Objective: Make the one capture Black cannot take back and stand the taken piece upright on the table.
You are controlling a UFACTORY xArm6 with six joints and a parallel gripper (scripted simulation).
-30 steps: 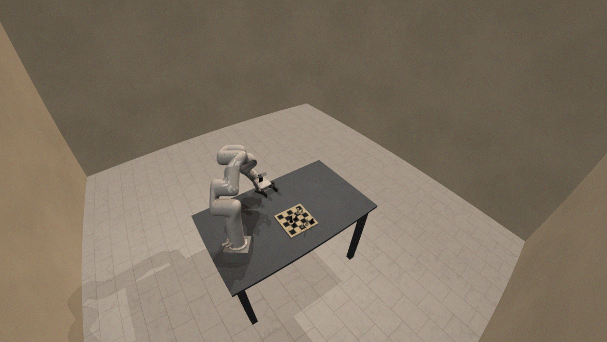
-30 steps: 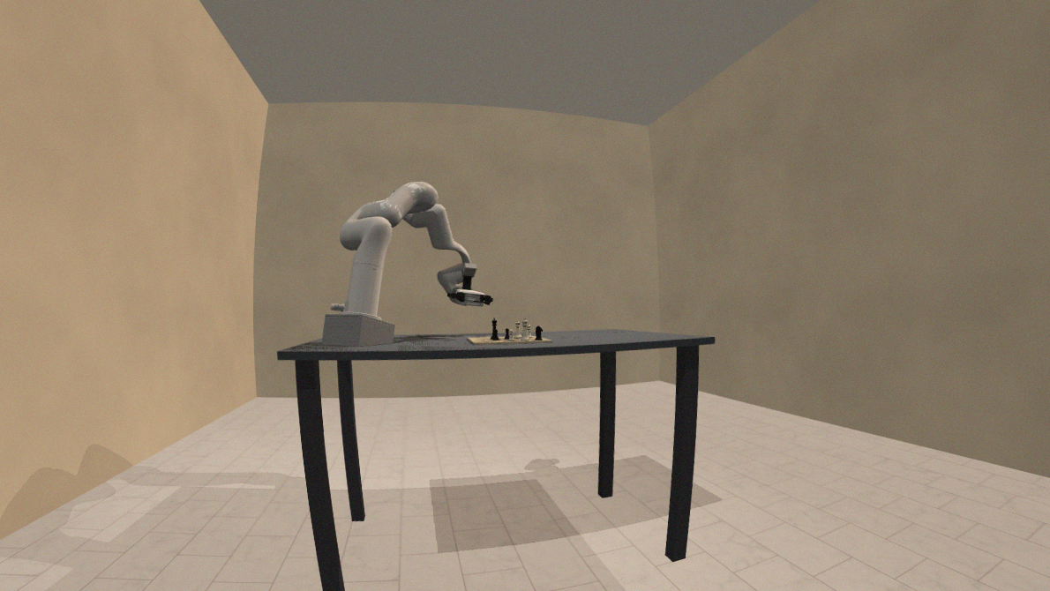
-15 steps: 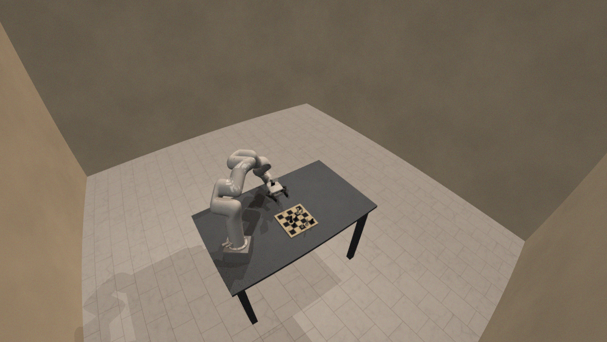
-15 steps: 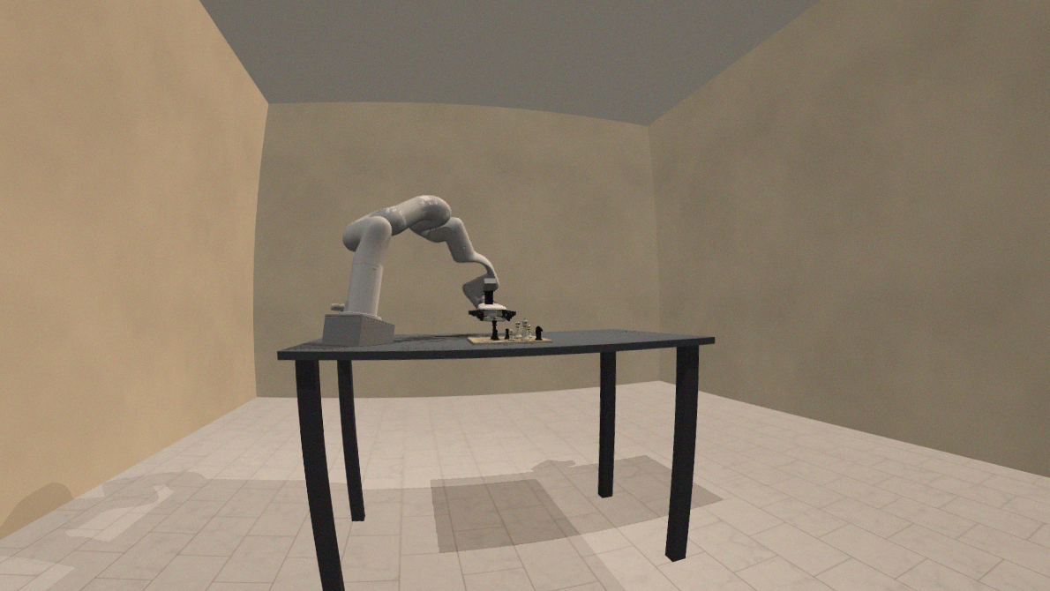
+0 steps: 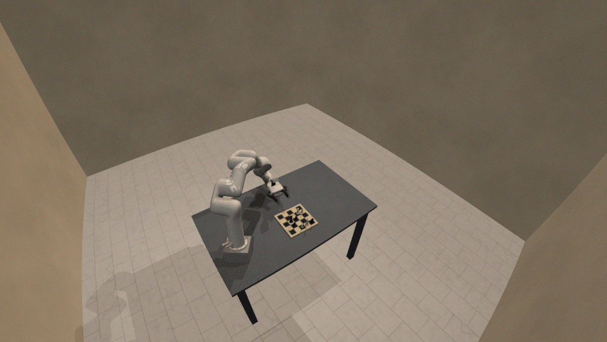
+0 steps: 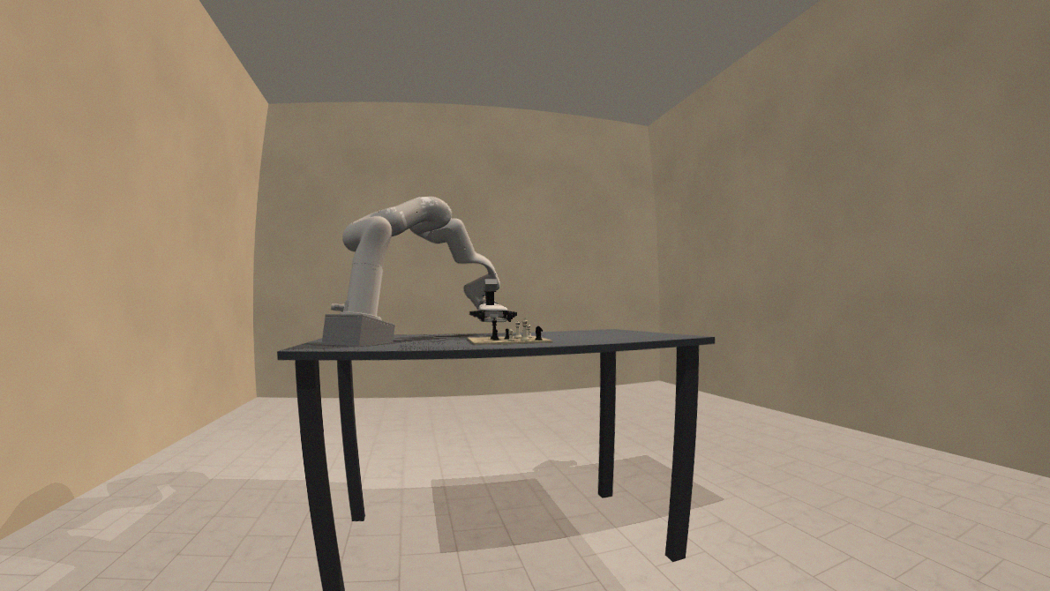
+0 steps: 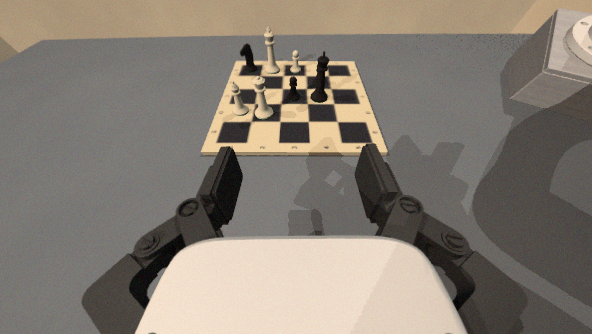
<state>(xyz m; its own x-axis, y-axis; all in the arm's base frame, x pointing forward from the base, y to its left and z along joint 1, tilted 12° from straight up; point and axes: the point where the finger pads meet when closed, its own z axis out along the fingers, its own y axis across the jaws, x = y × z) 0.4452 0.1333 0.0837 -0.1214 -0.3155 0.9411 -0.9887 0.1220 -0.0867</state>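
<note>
The white bishop is 260 mm to the right of my hand, 30 mm below it and 10 mm ahead of it. From my hand the other things lie so: chessboard (180 mm to the right, 70 mm below, 20 mm behind); white pawn (250 mm to the right, 50 mm below, 30 mm behind).
</note>
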